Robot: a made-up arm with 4 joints.
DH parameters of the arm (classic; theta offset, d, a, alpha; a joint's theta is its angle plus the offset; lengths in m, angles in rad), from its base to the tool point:
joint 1: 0 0.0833 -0.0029 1.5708
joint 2: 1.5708 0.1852 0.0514 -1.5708
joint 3: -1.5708 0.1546 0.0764 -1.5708
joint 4: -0.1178 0 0.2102 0
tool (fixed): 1.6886 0.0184 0 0
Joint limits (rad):
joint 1: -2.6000..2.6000
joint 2: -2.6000..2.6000
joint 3: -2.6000..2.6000
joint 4: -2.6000..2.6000
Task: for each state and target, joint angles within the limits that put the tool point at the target. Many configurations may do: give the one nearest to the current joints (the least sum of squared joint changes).
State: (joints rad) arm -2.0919 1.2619 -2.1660 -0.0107
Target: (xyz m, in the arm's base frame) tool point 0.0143 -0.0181 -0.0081
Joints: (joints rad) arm -1.5507 0.5209 -2.6000 0.7700
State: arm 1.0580 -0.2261 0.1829 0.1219
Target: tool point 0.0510 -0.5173 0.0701
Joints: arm 0.6225 0.3309 0.0050 -0.3405
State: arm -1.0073 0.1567 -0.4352 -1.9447
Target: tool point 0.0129 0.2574 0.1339
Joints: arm -1.8947 0.0706 0.0175 -2.6000
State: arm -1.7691 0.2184 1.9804 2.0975
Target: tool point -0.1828 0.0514 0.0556
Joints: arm -1.8118 0.2221 1.8685 2.4969
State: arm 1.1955 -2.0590 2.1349 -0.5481
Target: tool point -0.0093 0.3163 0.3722
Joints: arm 2.0500 -1.6789 1.7124 -0.7746
